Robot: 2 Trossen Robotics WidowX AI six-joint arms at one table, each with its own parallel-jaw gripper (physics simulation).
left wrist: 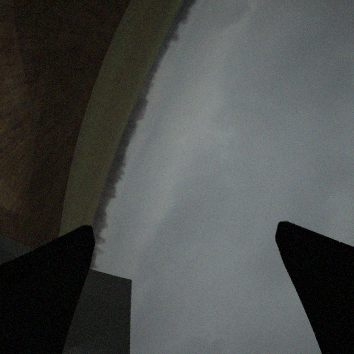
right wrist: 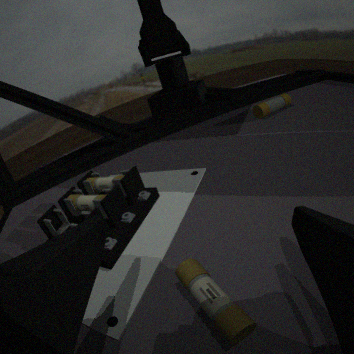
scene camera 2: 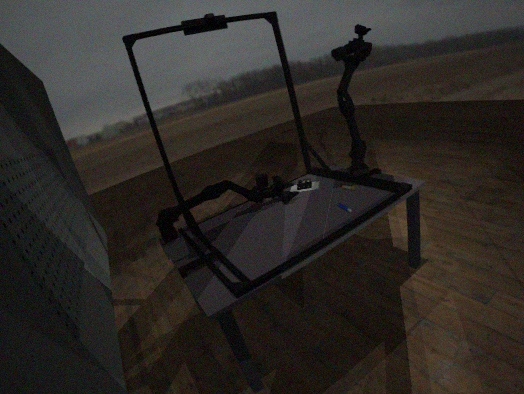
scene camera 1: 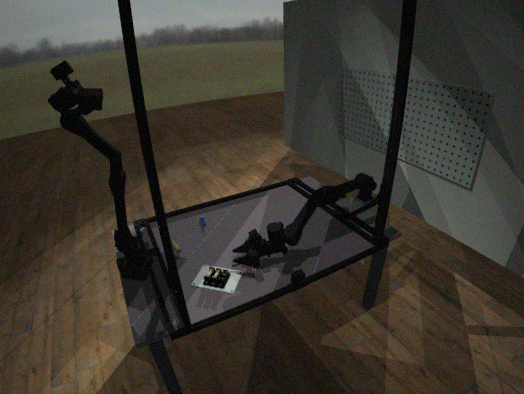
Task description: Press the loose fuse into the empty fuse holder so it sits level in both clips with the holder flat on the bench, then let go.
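Pixels of known places: left gripper, fingertip midpoint: (left wrist: 187, 235) (scene camera 2: 370, 37) (scene camera 1: 79, 82); right gripper, fingertip midpoint: (right wrist: 201, 222) (scene camera 2: 296, 188) (scene camera 1: 232, 256); left arm's base, origin of the base link: (right wrist: 176, 87) (scene camera 2: 358, 167) (scene camera 1: 136, 261); right arm's base, origin of the base link: (scene camera 2: 170, 238) (scene camera 1: 364, 197).
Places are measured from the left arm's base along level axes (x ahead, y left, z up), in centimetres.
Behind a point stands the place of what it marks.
The black fuse holder (scene camera 1: 216, 278) @[z -2.7, x 34.2, y -2.3 cm] (scene camera 2: 304, 184) @[z -2.8, x 33.5, y 2.3 cm] (right wrist: 131, 230) @[z -4.7, x 34.9, y 3.2 cm] sits on a white plate (scene camera 1: 232, 286) @[z -5.1, x 40.4, y -3.5 cm] (right wrist: 170, 210) @[z -5.1, x 32.3, y 5.5 cm]. Two of its positions hold yellow-capped fuses; the nearest in the right wrist view shows empty metal clips, partly hidden by a finger. A loose fuse (right wrist: 210, 295) @[z -3.9, x 40.4, y 10.0 cm] with yellow caps and a pale label lies on its side on the bench beside the plate. My right gripper (scene camera 1: 234, 256) @[z -1.3, x 38.2, y 9.8 cm] (right wrist: 201, 222) @[z -1.3, x 38.2, y 9.8 cm] is open low over the bench, the fuse showing between its spread fingers, not gripped. My left gripper (left wrist: 187, 235) @[z 68.9, x -14.5, y 13.2 cm] is open and empty, raised high, facing sky.
Another yellow-capped fuse (scene camera 1: 176, 246) @[z -3.4, x 11.2, y 16.1 cm] (scene camera 2: 348, 187) @[z -3.8, x 10.5, y 18.0 cm] (right wrist: 272, 105) @[z -4.0, x 11.9, y 16.7 cm] and a blue cylinder (scene camera 1: 203, 221) @[z -4.1, x 17.3, y 38.3 cm] (scene camera 2: 344, 207) @[z -4.2, x 16.8, y 39.9 cm] lie elsewhere on the bench. Black rails edge the bench, with upright frame posts (scene camera 1: 145, 130) @[z 60.8, x 30.0, y -24.5 cm] (scene camera 2: 290, 80) @[z 56.4, x 28.0, y -22.0 cm] at its sides. A pegboard (scene camera 1: 440, 130) @[z 37.4, x 134.1, y 64.4 cm] is on the wall.
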